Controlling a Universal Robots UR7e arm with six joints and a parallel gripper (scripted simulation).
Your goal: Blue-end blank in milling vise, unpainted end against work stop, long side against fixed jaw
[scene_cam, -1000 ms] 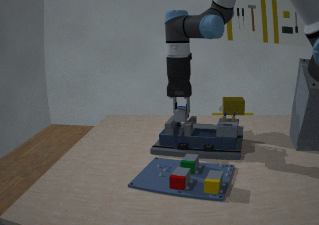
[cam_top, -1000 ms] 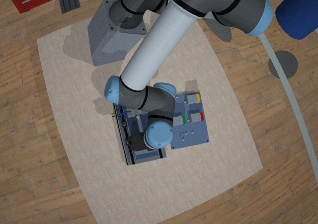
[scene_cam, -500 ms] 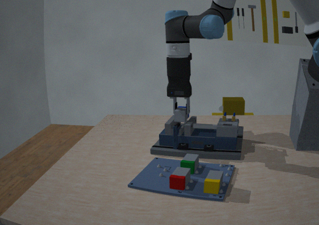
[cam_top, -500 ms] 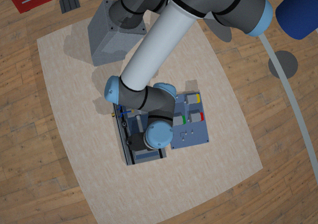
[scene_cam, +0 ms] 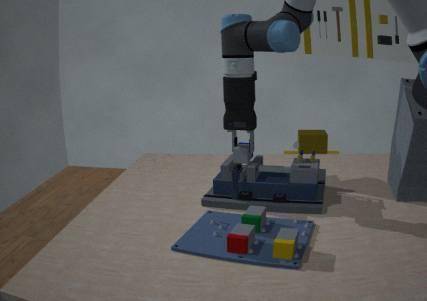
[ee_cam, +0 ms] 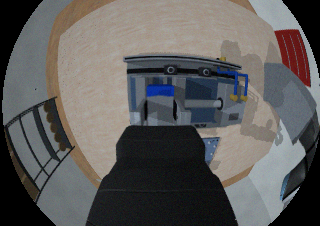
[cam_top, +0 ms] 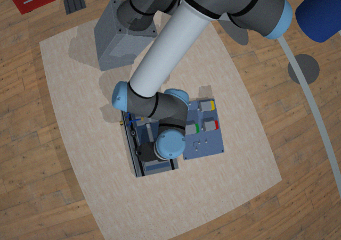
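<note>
My hand is 3 cm short of the fixed jaw and 6 cm above it. Also, from my hand: milling vise (6 cm behind, 2 cm to the left, 9 cm below); then blue plate (1 cm behind, 24 cm to the left, 13 cm below); then green-ended blank (2 cm behind, 20 cm to the left, 11 cm below).
</note>
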